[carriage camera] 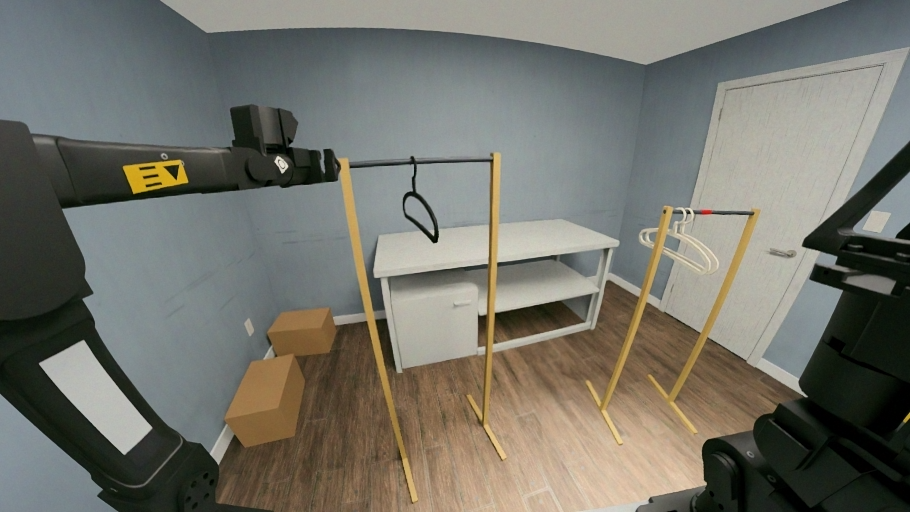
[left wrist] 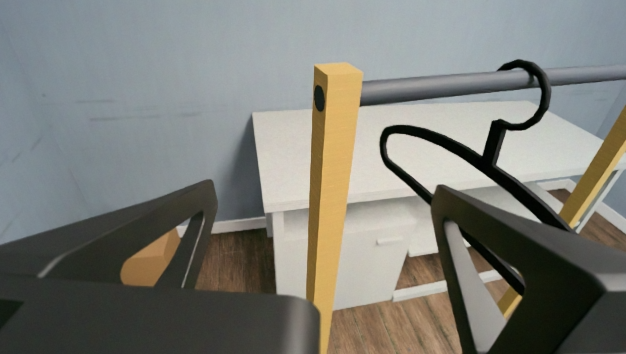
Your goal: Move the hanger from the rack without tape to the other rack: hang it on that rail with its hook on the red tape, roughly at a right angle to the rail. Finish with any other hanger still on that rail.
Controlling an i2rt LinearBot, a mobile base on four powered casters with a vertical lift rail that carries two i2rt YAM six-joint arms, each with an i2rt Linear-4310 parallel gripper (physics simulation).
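Places are measured from the left arm's base along level axes (x ahead, y left, z up), in centimetres.
Where they show: left gripper, fingertip midpoint: (carriage camera: 322,168) (left wrist: 322,194).
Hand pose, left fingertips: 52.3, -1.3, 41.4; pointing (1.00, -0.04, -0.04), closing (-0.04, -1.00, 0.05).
Each offset is from my left fingertips to the centre of the thing, as dx, dy, dz. Level surfaces: height alone.
A black hanger (carriage camera: 420,213) (left wrist: 492,162) hangs by its hook on the dark rail (carriage camera: 455,159) (left wrist: 425,88) of the rack without tape. My left gripper (carriage camera: 331,165) (left wrist: 322,194) is open and empty, near that rack's left post (carriage camera: 357,254) (left wrist: 332,165); in the left wrist view the post shows between the fingers and the right finger overlaps the hanger's lower part. The other rack (carriage camera: 725,305) stands at the right, with red tape {+31.0, -142.0, -19.1} (carriage camera: 705,212) on its rail. White hangers (carriage camera: 696,254) hang left of the tape. My right gripper shows in part at the right edge, open, away from both racks.
A white table {dz -59.4} (carriage camera: 445,249) (left wrist: 300,150) with a cabinet (carriage camera: 435,324) (left wrist: 365,260) stands behind the rack without tape. Two cardboard boxes {+102.7, +100.8, -132.0} (carriage camera: 302,331) {+36.7, +88.9, -132.0} (carriage camera: 267,401) lie by the left wall. A white door (carriage camera: 789,178) is behind the taped rack.
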